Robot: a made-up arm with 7 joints. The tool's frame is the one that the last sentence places.
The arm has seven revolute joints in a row. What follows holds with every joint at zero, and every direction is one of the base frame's. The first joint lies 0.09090 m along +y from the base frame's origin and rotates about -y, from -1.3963 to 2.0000 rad. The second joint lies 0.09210 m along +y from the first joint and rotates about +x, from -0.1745 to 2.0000 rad. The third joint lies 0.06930 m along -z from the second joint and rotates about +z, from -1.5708 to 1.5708 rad. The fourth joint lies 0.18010 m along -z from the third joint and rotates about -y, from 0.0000 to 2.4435 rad. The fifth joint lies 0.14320 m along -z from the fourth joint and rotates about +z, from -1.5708 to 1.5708 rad. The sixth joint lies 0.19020 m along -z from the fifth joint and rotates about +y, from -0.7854 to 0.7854 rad. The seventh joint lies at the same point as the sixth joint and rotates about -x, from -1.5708 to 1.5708 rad. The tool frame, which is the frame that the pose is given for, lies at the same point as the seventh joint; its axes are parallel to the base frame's.
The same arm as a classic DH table. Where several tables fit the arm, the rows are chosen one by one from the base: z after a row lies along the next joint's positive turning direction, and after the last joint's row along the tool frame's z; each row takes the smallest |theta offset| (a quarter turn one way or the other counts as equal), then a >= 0, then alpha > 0; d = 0 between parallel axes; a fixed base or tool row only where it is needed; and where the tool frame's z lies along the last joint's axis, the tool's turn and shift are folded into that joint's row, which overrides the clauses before.
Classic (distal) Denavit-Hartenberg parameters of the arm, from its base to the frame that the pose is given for. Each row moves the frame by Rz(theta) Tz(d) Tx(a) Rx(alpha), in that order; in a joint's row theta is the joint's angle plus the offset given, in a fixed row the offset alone. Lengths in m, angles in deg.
base (fixed): d 0.0000  theta offset 0.00  a 0.0000  alpha 90.00
joint 1: d -0.1830  theta offset 90.00  a 0.0000  alpha 90.00
joint 2: d 0.0000  theta offset 90.00  a 0.0000  alpha 90.00
joint 3: d -0.2494  theta offset 90.00  a 0.0000  alpha 90.00
joint 4: d 0.0000  theta offset 0.00  a 0.0000  alpha -90.00
joint 5: d -0.3334  theta offset 0.00  a 0.0000  alpha -90.00
joint 6: d 0.0000  theta offset -90.00  a 0.0000  alpha 90.00
joint 7: d 0.0000  theta offset 90.00  a 0.0000  alpha 90.00
tool (fixed): d 0.0000  theta offset -90.00  a 0.0000  alpha 0.00
Joint limits (deg, base to tool): -80.00..114.59 -10.00..114.59 -90.00..90.00 0.00..140.00 -90.00..90.00 -45.00..45.00 -90.00..90.00

